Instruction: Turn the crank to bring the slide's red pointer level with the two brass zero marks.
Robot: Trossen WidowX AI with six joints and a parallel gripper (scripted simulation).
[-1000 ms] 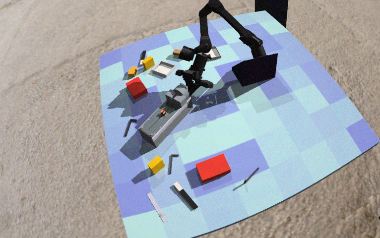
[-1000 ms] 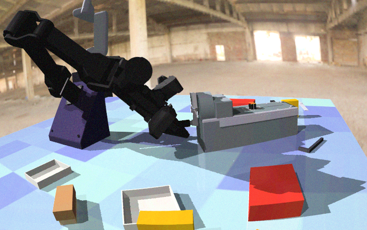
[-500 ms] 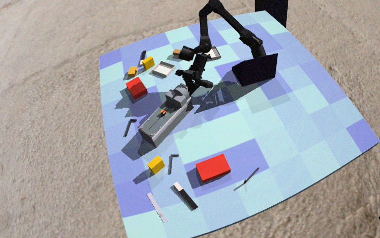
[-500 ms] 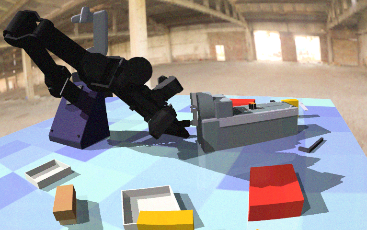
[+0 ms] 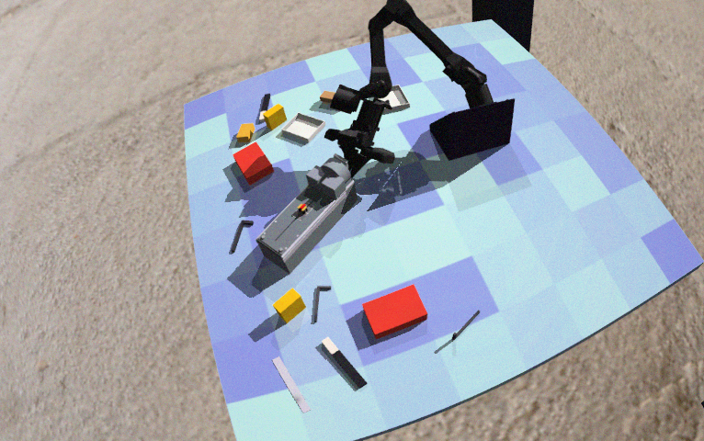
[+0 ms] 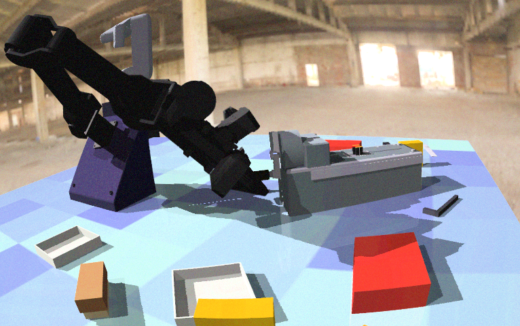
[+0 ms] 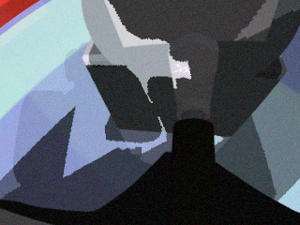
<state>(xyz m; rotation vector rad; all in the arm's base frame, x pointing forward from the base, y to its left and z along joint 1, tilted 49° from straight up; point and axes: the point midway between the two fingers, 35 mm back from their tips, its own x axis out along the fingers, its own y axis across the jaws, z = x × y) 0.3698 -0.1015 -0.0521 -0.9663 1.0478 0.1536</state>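
Right now my gripper tip is 2 cm past the dark crank handle, 1 cm to the left of it and 3 cm below it. From my gripper tip the other things lie so: red pointer: 14 cm ahead, 9 cm to the left, 5 cm above; then tan block: 8 cm behind, 34 cm to the right, 2 cm below.
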